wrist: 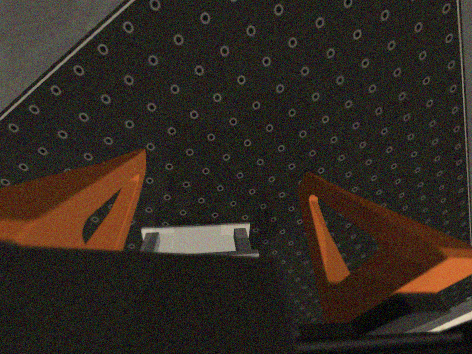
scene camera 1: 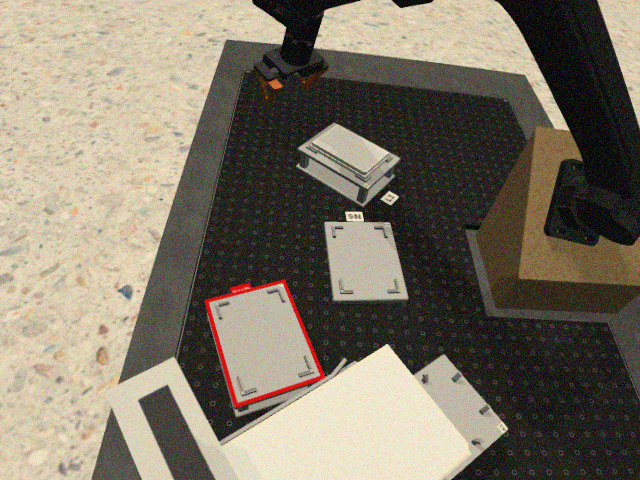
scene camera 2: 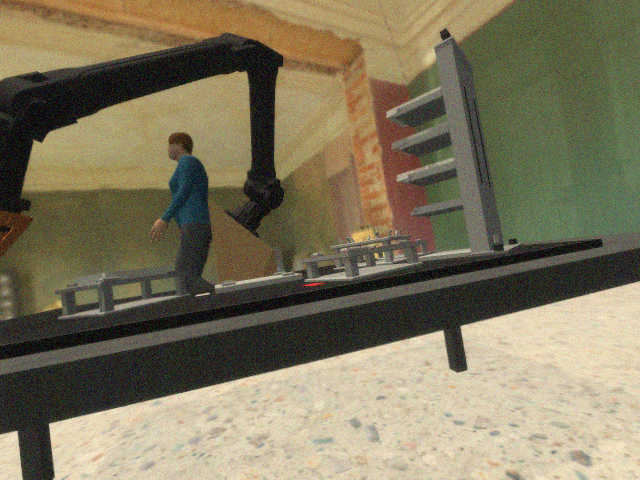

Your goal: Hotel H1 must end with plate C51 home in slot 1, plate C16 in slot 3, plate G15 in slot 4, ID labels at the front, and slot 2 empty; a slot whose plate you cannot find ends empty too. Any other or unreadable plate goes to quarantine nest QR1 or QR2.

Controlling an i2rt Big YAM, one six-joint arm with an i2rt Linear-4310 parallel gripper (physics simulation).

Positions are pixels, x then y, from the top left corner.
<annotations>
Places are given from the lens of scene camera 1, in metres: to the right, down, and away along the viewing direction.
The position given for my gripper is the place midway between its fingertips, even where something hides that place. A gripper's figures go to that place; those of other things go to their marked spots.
my gripper (scene camera 1: 284, 95): -0.07, -0.30, 0.92
grey nest (scene camera 1: 364, 268): 0.07, 0.05, 0.74
</annotations>
